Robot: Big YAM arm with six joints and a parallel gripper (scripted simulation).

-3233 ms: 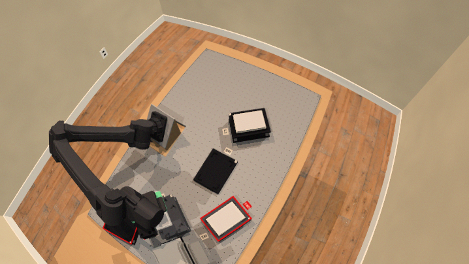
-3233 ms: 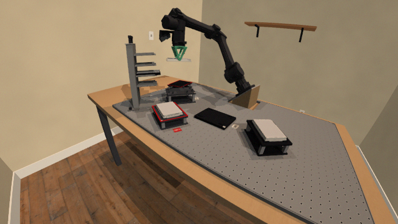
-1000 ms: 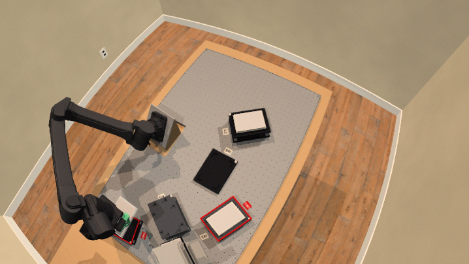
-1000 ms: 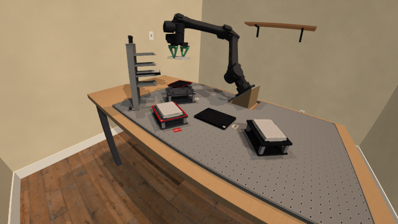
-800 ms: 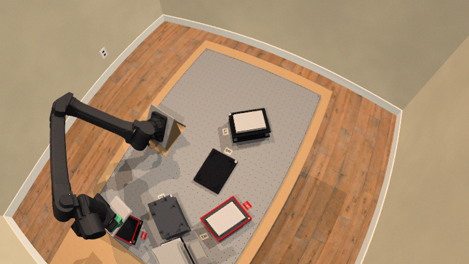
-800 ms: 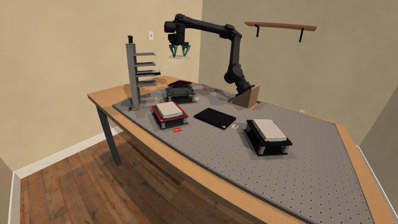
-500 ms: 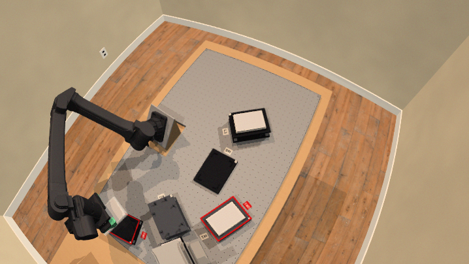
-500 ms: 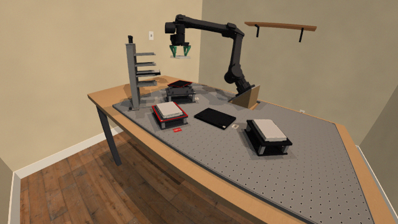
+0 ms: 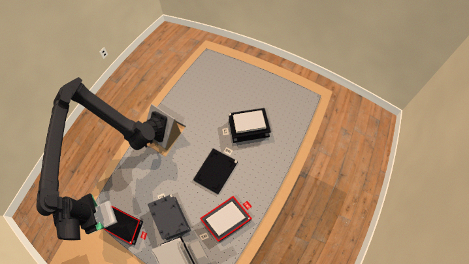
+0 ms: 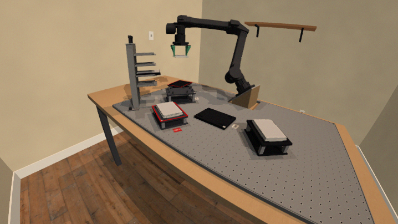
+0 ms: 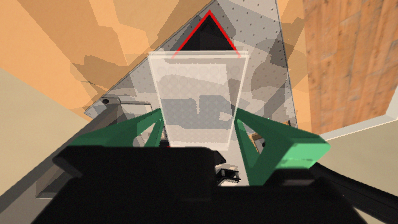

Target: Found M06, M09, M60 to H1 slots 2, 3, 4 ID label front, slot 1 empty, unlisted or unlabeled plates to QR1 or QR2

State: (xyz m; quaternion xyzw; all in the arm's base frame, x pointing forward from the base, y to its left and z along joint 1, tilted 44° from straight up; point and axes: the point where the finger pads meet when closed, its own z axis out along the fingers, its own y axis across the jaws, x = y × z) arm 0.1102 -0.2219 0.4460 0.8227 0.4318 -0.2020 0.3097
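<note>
My gripper is now 1 cm past the red-edged quarantine nest, 1 cm to the left of it and 21 cm above it. Round my hand: plate hotel H1: 37 cm ahead, 1 cm to the left, 9 cm below; dark plate: 30 cm ahead, 5 cm to the left, 7 cm below; grey regrip nest: 16 cm ahead, 15 cm to the left, 19 cm below.
</note>
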